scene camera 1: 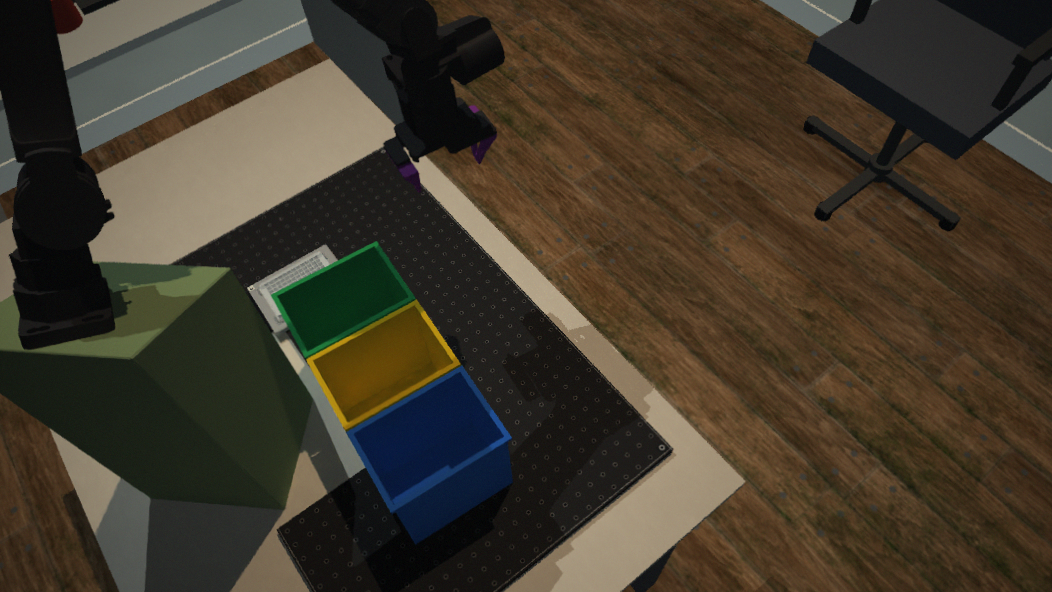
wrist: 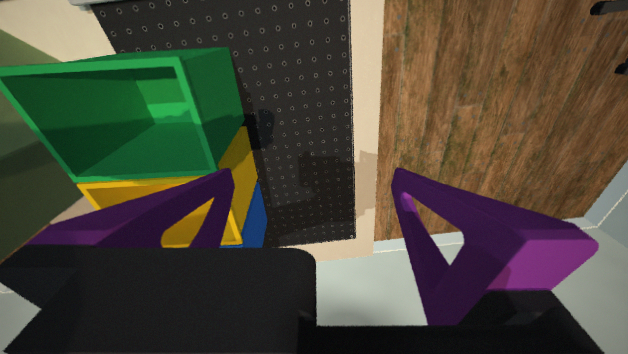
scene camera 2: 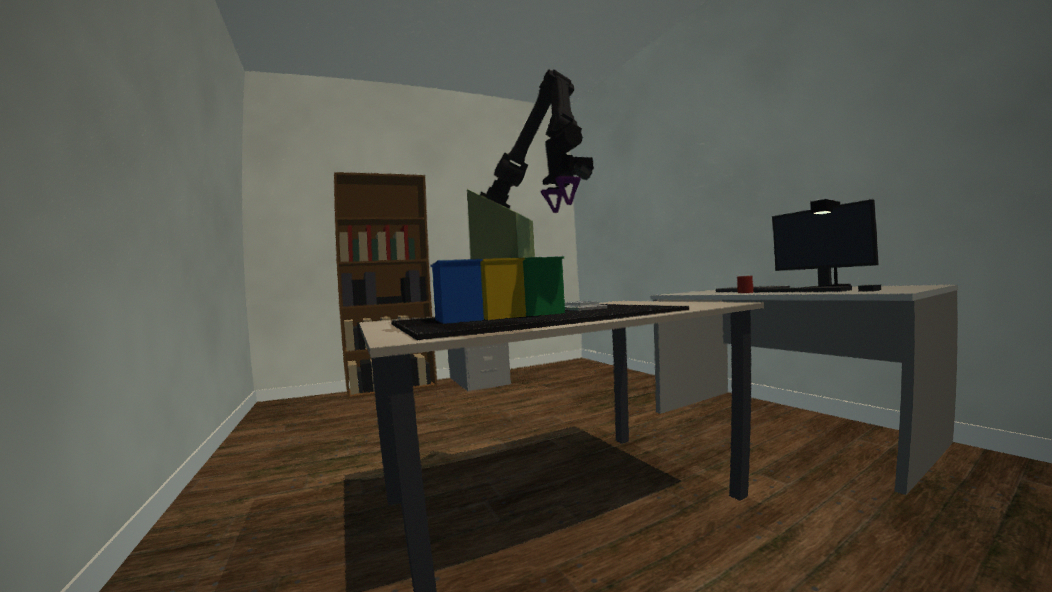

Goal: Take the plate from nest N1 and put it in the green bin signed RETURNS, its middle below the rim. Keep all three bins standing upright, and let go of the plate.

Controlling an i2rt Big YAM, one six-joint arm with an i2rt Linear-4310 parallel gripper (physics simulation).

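Note:
A pale plate (scene camera 1: pixel 297 273) with a fine grid of wells appears to lie in a light grey nest (scene camera 1: pixel 266 309) beside the green bin; the bin hides part of both, and no label is readable. The green bin (scene camera 1: pixel 342 298) (scene camera 2: pixel 544 287) (wrist: pixel 215 95) stands upright and looks empty. The yellow bin (scene camera 1: pixel 386 364) (scene camera 2: pixel 503 288) (wrist: pixel 245 165) and the blue bin (scene camera 1: pixel 434 434) (scene camera 2: pixel 457 290) (wrist: pixel 257 220) stand upright in a row with it. No sign shows on them. My gripper (scene camera 1: pixel 448 174) (scene camera 2: pixel 562 206) (wrist: pixel 312 177) is open and empty, high above the board, beyond the plate and green bin.
The black perforated board (scene camera 1: pixel 470 294) (scene camera 2: pixel 617 314) (wrist: pixel 300 115) lies on the pale table (scene camera 1: pixel 691 471). The green pedestal (scene camera 1: pixel 220 412) (scene camera 2: pixel 489 231) carries the arm and stands close beside the bins. A desk (scene camera 2: pixel 934 293) with a monitor (scene camera 2: pixel 823 239) stands at the right in scene camera 2.

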